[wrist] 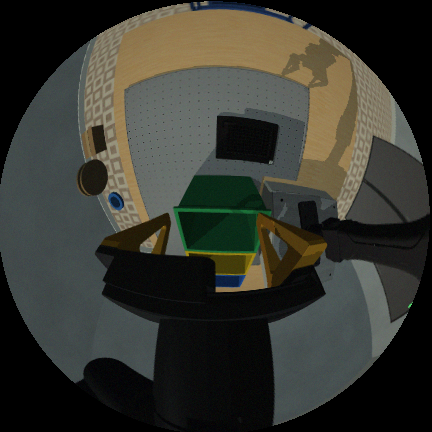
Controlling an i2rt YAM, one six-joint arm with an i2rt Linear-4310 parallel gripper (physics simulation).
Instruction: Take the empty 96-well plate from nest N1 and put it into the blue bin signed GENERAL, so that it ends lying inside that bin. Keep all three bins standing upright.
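Frame: origin at the arm's base, x ahead, y left, z up, level; centimetres.
Seen in the pictures: gripper, between the fingertips: point(213, 217).
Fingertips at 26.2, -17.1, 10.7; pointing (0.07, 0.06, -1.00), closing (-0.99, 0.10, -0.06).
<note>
Offsets run from my fingertips to a thing's top centre, as dx, dy, dz. "spot": to the spot under its first point. Level surfaces: height alone.
A black rectangular plate with a fine grid of wells {spot: -7.8, -5.6, -23.0} point(247, 139) lies on the grey perforated board, above the middle of the wrist view; where the plate ends and its nest begins is too dark to tell. The blue bin {+2.4, +37.2, -7.6} point(230, 281) shows in part at the lower middle, beyond the yellow bin {+1.2, +24.1, -7.6} point(219, 265) and partly hidden by the gripper body. No sign on it can be read. The green bin {-0.1, +10.9, -7.6} point(220, 230) is the nearest and stands upright. My gripper point(213, 217) is open with nothing between its fingers; its tips appear over the green bin, apart from the black plate.
The perforated board {dz -25.6} point(165, 115) lies on a wooden table top point(160, 42). Right of the green bin is a grey base plate point(289, 200) with a black arm part point(365, 237). At the left are a round dark object point(93, 177) and a small blue ring-shaped object point(116, 193).
</note>
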